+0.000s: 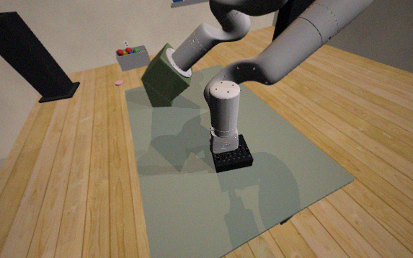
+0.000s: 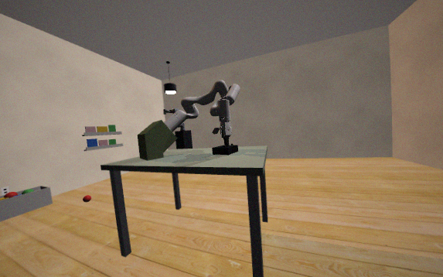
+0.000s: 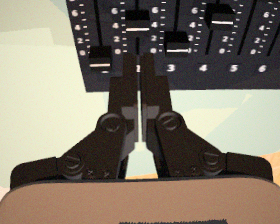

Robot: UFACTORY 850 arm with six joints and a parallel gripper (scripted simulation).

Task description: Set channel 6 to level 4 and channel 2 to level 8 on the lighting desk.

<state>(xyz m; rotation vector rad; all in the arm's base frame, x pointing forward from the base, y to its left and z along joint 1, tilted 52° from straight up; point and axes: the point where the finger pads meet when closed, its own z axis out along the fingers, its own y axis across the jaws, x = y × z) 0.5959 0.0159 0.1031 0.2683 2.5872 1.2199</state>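
The channel 2 cap lies 3 cm below my hand and 3 cm behind it. The rest, counted from my hand: channel 1 cap: 3 cm below, 2 cm to the right, 1 cm behind; then channel 3 cap: 3 cm below, 2 cm to the left, 1 cm behind; then channel 4 cap: 5 cm to the left, 3 cm below, 3 cm behind.
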